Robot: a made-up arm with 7 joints.
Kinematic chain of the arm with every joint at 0, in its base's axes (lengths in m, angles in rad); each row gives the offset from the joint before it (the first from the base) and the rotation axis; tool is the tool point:
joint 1: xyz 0 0 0 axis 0 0.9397 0.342
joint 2: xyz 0 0 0 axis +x
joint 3: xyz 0 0 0 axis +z
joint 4: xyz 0.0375 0 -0.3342 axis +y
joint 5: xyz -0.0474 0 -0.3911 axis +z
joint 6: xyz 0 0 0 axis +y
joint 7: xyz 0 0 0 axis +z
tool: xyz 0 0 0
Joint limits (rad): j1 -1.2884..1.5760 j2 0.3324..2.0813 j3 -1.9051..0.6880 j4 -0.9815..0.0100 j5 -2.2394..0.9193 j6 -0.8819..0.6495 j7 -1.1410..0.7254
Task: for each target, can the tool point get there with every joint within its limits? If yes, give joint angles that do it. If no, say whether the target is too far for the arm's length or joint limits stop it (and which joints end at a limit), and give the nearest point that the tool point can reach.
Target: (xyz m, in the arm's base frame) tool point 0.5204 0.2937 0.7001
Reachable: no: too far | nearest point 0.4091 0.3826 0.3856 | short by 0.345 m
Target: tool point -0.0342 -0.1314 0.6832
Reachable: no: joint limits stop it (at a limit: joint 2, joint 3, joint 4) | nearest point -0.0200 0.3788 0.5643 | short by 0.524 m
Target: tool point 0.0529 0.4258 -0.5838
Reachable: yes | joints 0.1714 0.5655 0.2896 -0.4851 -0.2012 -0.0983 -0.2839
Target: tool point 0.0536 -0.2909 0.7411
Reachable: no: too far | nearest point 0.0270 0.3789 0.5639 | short by 0.693 m
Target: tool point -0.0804 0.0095 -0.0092
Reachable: no: joint limits stop it (at a limit: joint 4) | nearest point -0.6709 0.0793 -0.0768 | short by 0.598 m
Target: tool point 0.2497 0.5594 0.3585
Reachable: yes | joints -1.0734 1.7921 -0.2617 -0.7079 0.2894 0.4777 0.3780
